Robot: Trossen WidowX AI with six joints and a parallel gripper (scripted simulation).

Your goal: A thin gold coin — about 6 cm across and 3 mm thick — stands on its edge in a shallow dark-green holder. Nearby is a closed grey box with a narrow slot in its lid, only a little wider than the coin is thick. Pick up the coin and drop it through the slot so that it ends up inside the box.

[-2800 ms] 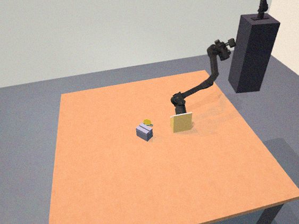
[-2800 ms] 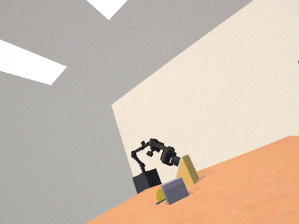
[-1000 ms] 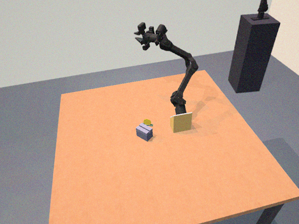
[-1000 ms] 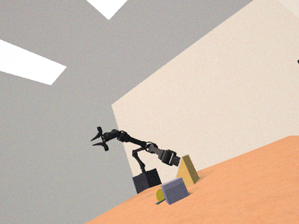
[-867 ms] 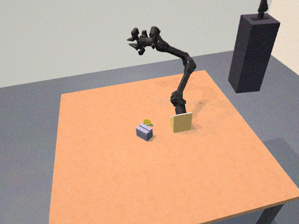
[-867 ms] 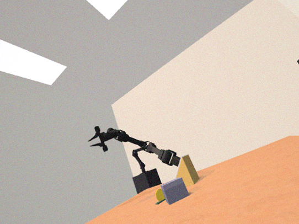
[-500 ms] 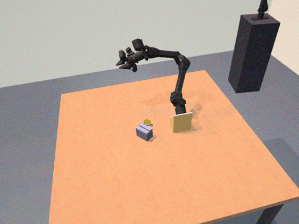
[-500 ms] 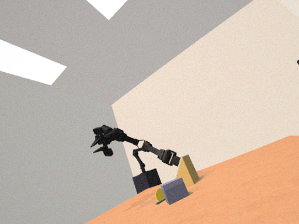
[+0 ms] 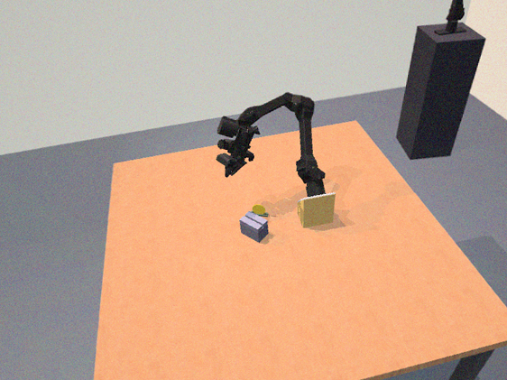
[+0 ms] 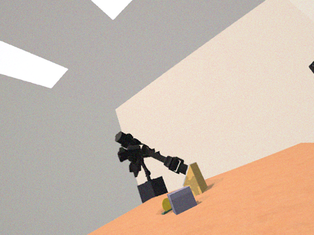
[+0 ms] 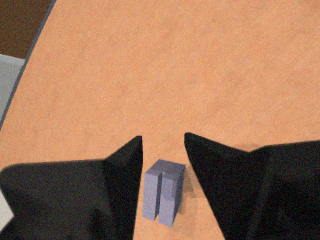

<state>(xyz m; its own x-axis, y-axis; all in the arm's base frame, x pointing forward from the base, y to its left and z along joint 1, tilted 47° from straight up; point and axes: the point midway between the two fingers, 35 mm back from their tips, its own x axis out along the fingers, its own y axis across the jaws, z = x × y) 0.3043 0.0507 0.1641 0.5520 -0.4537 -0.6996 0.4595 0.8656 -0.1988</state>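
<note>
Now: the gold coin 110 mm behind my gripper tip, 20 mm to the left of it and 170 mm below it.
</note>
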